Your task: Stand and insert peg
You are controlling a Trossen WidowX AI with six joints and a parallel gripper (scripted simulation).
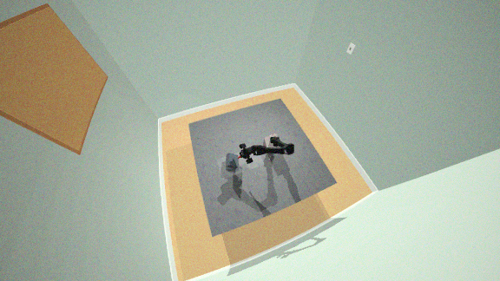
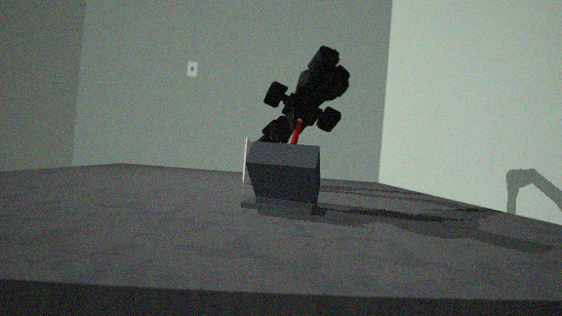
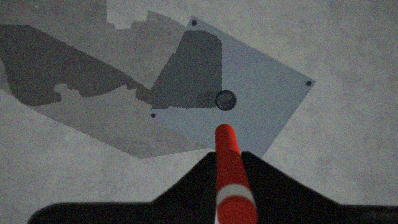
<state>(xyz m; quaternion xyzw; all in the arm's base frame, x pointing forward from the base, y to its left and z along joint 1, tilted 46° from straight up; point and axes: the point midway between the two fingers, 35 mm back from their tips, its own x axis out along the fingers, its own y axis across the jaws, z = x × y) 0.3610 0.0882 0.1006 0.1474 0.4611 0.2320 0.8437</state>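
The sloped panel is 90 mm ahead of my gripper tip, 20 mm to the right of it and 90 mm below it. From my gripper tip the other things lie so: thin base plate 110 mm ahead, 20 mm to the right, 150 mm below; then red peg 10 mm behind, 10 mm above.
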